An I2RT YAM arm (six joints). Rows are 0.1 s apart.
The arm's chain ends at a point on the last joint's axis. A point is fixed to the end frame.
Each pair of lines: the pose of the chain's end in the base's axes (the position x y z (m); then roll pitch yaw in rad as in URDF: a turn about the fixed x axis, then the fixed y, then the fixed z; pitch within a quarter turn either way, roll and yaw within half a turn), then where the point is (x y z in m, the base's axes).
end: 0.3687 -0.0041 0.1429 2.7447 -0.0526 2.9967
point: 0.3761 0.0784 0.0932
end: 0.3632 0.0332 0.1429 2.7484 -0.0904 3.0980
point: 0.3603 0.1159 0.0931
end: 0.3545 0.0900 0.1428 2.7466 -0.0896 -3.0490
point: 0.3404 0.1717 0.0931
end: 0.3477 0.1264 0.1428 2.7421 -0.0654 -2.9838
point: 0.3295 0.2074 0.0933
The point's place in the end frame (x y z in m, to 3 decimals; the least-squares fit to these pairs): 0.002 0.057 0.078
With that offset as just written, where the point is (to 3 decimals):
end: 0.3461 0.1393 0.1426 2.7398 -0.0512 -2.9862
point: 0.329 0.221 0.093
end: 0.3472 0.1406 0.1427 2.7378 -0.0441 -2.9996
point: 0.331 0.222 0.094
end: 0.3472 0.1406 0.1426 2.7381 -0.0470 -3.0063
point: 0.332 0.222 0.093
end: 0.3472 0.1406 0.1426 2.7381 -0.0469 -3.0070
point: 0.332 0.222 0.093
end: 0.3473 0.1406 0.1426 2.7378 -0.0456 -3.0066
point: 0.332 0.222 0.093
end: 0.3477 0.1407 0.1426 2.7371 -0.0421 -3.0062
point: 0.332 0.222 0.093
